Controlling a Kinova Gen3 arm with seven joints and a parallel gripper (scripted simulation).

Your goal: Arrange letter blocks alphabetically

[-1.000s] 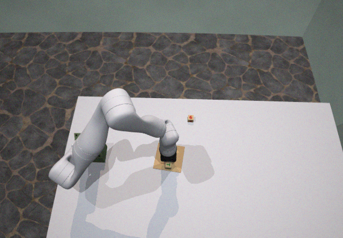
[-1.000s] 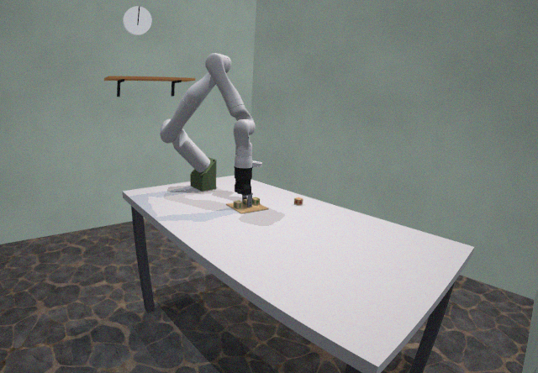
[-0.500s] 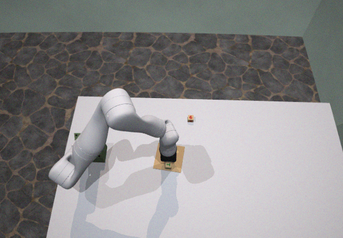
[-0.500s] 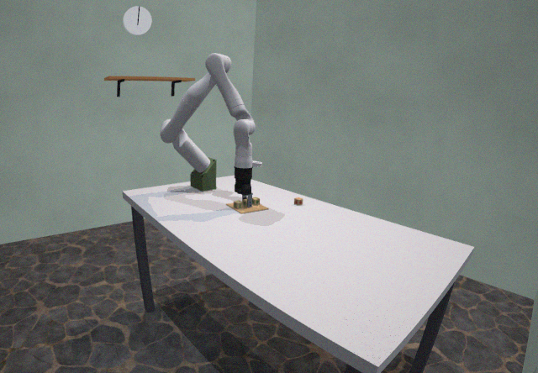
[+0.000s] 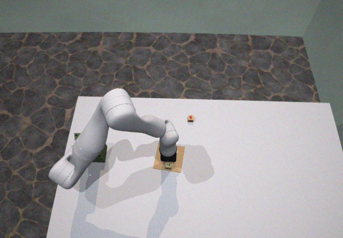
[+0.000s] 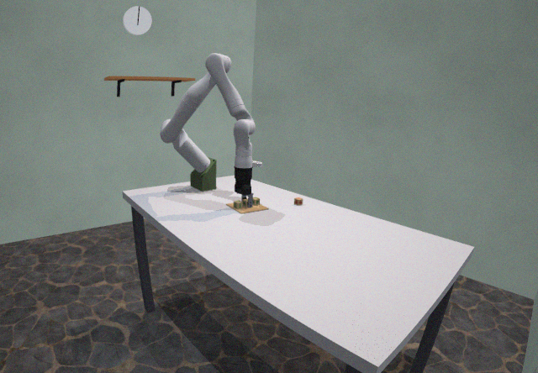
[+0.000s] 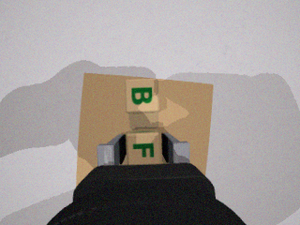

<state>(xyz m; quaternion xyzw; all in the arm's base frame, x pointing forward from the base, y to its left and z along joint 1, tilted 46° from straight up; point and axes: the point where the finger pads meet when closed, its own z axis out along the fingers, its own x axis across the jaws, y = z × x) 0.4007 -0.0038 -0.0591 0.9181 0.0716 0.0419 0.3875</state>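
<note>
The F block is right at my hand. The rest, counted from my hand: tan mat (20 mm below); then 6 block (80 mm ahead, 230 mm to the left, 10 mm below); then B block (10 mm behind, 50 mm to the left).
</note>
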